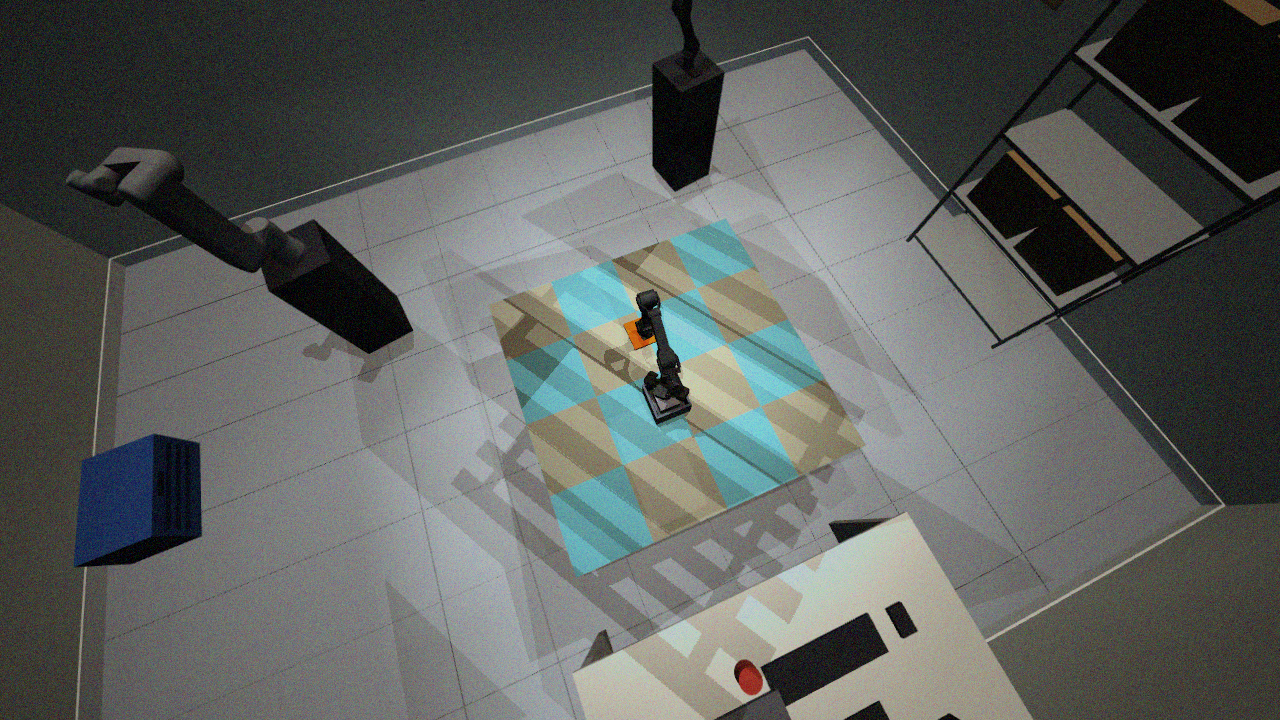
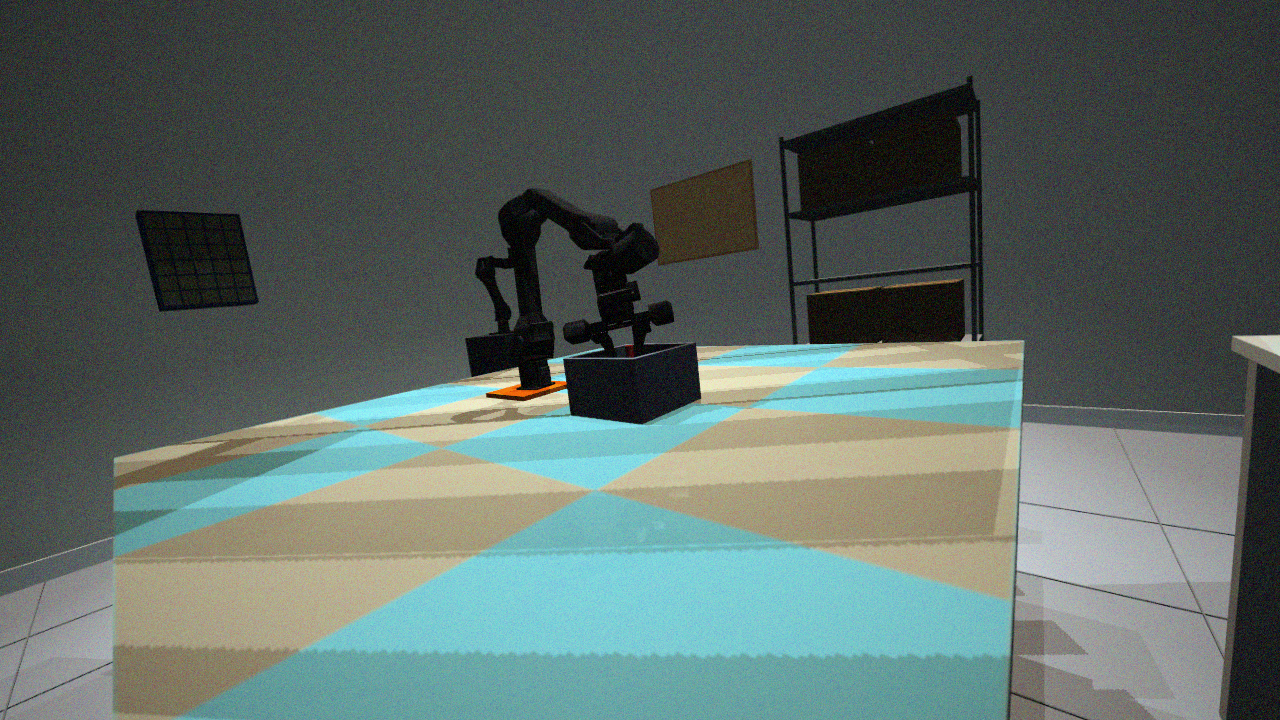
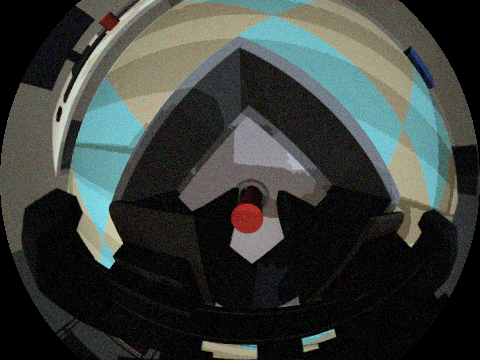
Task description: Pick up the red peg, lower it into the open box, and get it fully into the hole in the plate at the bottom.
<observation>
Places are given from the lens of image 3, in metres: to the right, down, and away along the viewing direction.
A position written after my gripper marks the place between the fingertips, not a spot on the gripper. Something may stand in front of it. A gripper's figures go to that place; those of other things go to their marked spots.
my gripper (image 3: 258,195): 0.01, 0.01, 0.10
dark box (image 3: 243,79): 0.00, -0.08, 0.10
red peg (image 3: 247,217): 0.00, 0.02, 0.06
pale plate (image 3: 249,156): 0.01, -0.02, 0.10
The marked spots on the red peg and the pale plate are 0.06 m apart.
</observation>
